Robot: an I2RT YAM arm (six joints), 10 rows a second.
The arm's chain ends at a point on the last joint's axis. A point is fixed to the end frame.
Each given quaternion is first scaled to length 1.
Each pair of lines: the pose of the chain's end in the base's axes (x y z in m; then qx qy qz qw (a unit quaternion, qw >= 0)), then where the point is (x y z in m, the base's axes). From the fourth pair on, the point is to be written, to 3 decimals.
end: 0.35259 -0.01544 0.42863 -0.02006 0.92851 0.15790 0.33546
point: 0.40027 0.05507 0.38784
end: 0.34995 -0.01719 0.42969 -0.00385 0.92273 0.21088 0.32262
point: 0.39590 0.05792 0.39569
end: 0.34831 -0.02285 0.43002 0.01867 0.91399 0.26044 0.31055
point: 0.39379 0.05539 0.40322
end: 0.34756 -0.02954 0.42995 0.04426 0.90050 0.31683 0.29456
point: 0.393 0.051 0.412
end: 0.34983 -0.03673 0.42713 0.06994 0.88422 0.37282 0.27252
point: 0.394 0.046 0.418
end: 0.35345 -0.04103 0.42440 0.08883 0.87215 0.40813 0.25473
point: 0.398 0.042 0.420
